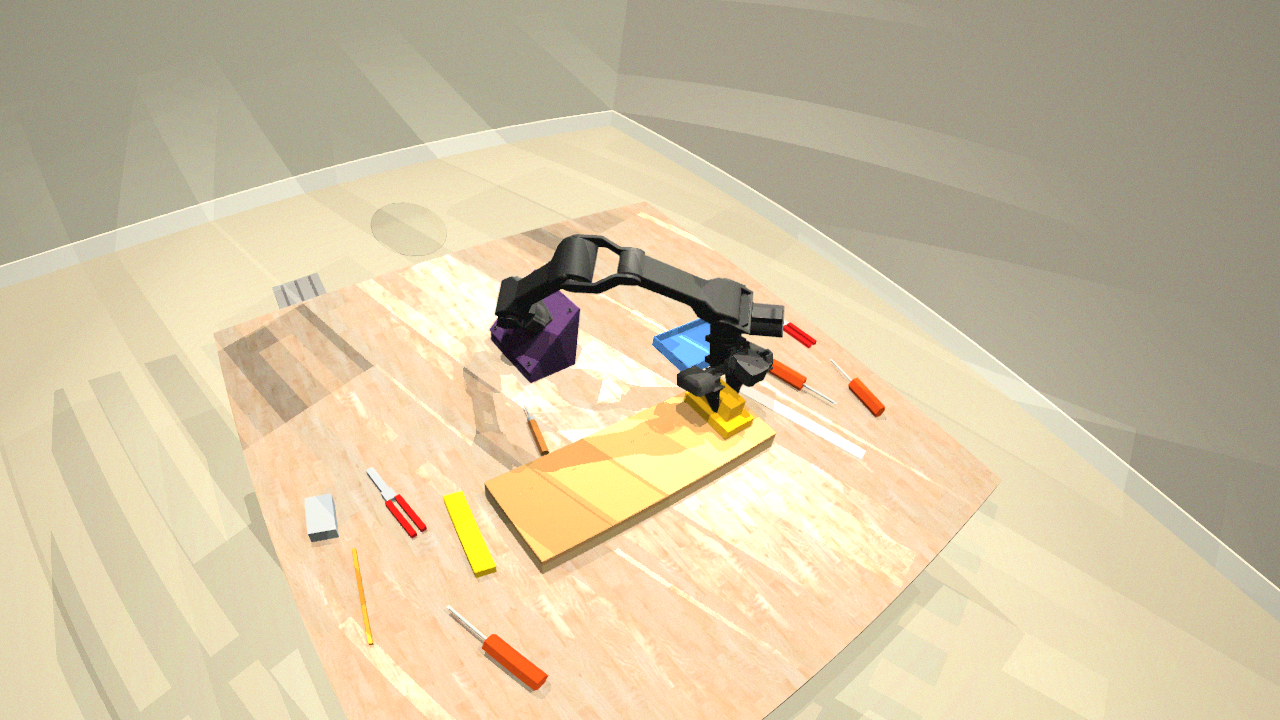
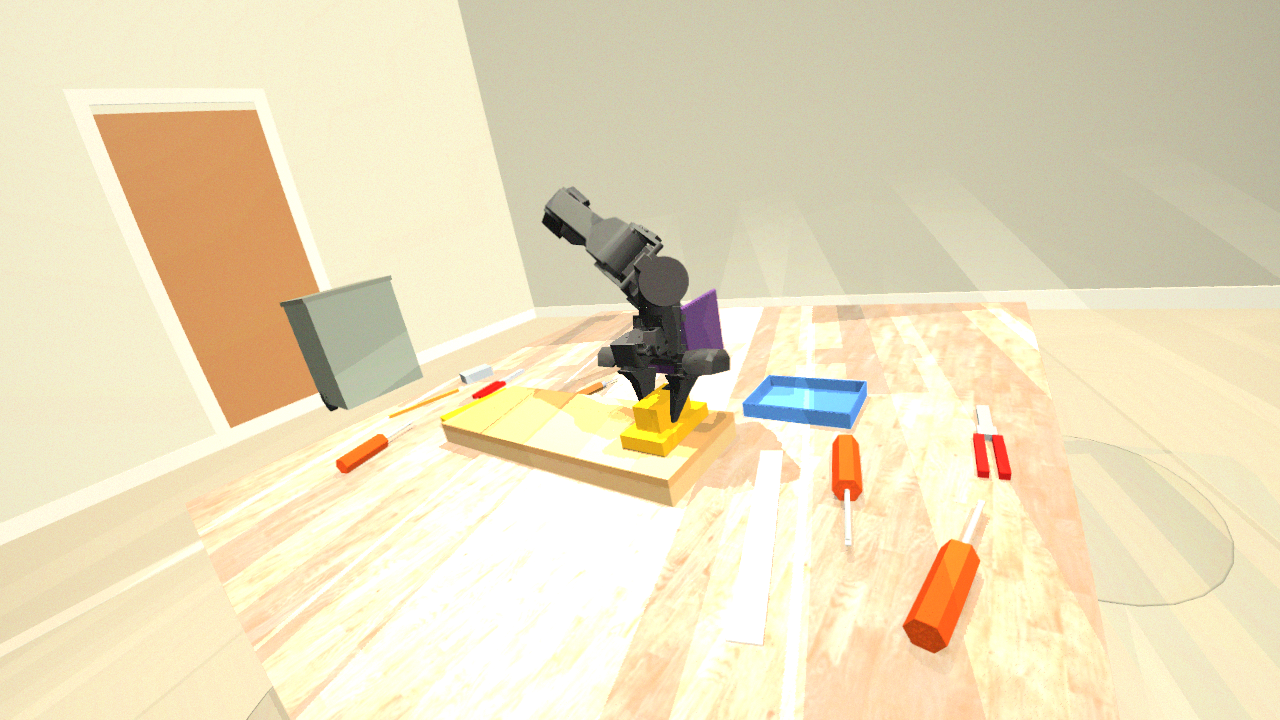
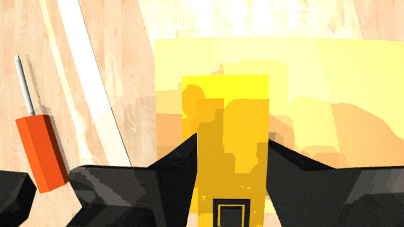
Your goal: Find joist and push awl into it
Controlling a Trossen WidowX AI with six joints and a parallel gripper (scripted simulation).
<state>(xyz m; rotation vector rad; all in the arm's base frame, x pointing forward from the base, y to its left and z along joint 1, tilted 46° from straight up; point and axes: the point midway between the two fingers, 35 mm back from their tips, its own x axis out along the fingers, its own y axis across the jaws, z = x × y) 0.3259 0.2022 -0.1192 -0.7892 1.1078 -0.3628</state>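
Right now the blue tray is 22 cm behind my gripper tip, 11 cm to the left of it and 5 cm below it. Also, from my gripper tip: awl (32 cm to the right, 15 cm behind, 6 cm below); then white strip (18 cm to the left, 6 cm below, 6 cm ahead); then yellow stud finder (2 cm behind, 2 cm above).
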